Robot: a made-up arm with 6 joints.
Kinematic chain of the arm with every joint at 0, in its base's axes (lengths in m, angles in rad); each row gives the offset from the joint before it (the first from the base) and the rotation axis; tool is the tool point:
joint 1: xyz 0 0 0.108 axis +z
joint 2: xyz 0 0.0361 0 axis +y
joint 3: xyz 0 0 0.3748 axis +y
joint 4: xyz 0 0 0.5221 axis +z
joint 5: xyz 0 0 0 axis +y
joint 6: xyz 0 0 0.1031 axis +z
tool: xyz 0 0 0
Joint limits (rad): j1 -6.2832..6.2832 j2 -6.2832..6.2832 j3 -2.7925..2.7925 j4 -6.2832..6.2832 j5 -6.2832..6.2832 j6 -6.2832..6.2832
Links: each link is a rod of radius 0.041 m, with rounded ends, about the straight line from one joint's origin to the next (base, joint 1, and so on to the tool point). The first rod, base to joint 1, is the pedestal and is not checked.
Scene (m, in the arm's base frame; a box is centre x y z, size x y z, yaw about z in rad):
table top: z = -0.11
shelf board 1: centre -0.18 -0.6 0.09 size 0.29 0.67 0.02 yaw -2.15
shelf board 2: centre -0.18 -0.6 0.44 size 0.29 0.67 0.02 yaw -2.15
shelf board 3: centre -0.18 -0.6 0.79 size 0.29 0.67 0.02 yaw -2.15
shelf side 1: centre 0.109 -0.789 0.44 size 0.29 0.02 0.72 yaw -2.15
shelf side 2: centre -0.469 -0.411 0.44 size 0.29 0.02 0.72 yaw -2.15
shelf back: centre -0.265 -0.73 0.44 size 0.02 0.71 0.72 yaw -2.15
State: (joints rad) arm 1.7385 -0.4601 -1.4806 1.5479 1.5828 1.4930
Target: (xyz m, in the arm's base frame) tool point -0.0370 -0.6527 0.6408
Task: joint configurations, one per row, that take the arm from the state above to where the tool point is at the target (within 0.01 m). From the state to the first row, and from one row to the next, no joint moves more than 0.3 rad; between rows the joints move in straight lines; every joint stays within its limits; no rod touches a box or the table.
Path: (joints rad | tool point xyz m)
1: 1.9334 -0.2320 -1.7518 1.6077 1.7277 1.4930 | 0.0655 -0.5614 0.2662
2: 2.1283 -0.0040 -2.0230 1.6676 1.8727 1.4930 | 0.1182 -0.4430 0.2578
3: 2.1391 0.0879 -1.7261 1.6055 1.7765 1.4930 | 0.1358 -0.4671 0.4441
4: 2.1500 0.1798 -1.4291 1.5435 1.6803 1.4930 | 0.1122 -0.4246 0.6408
5: 1.9369 -0.0815 -1.1719 1.4937 1.5191 1.4930 | 0.0599 -0.5437 0.6537
6: 1.7238 -0.3428 -0.9147 1.4438 1.3578 1.4930 | -0.0370 -0.6527 0.6408

